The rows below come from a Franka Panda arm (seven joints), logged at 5 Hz.
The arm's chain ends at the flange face. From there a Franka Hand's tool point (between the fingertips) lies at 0.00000 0.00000 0.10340 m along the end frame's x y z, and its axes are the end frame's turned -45 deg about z.
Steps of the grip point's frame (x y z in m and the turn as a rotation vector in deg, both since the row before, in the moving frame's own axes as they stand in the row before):
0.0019, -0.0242, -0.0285, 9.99, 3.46, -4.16
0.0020, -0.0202, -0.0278, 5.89, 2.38, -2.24
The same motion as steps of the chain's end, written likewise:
-0.0069, -0.0017, -0.0267, 9.51, -4.62, -4.16
-0.0082, -0.0053, -0.0272, 5.85, -2.48, -2.24

